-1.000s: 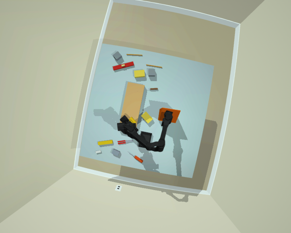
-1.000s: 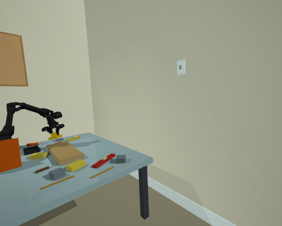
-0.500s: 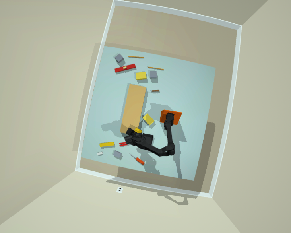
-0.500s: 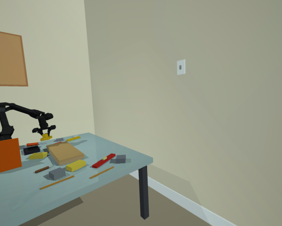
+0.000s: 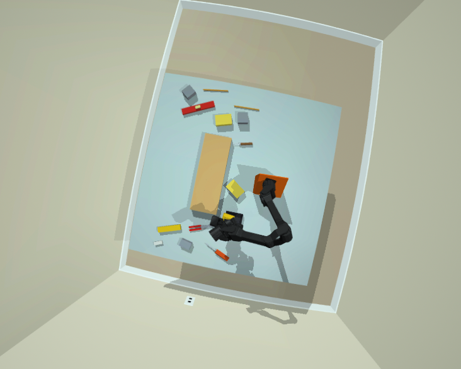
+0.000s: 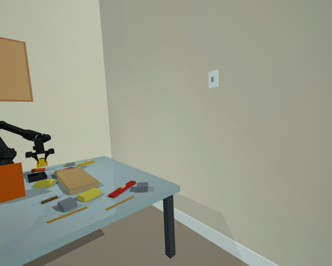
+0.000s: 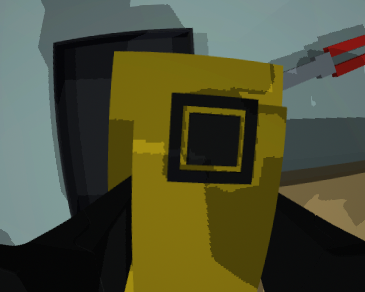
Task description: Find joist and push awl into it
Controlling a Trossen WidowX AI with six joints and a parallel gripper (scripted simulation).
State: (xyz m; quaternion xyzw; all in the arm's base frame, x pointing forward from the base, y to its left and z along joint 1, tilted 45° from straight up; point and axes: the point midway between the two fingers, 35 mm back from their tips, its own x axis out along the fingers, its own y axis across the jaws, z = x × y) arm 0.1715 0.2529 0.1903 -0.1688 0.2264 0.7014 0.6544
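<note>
Right now the dark tray is 110 mm below my gripper tip, 40 mm behind it and 10 mm to the left of it. Also, from my gripper tip: awl (540 mm to the right, 120 mm below, 50 mm ahead); yellow bar (370 mm ahead, 160 mm to the left, 120 mm below); yellow stud finder (20 mm above, 10 mm to the left).
</note>
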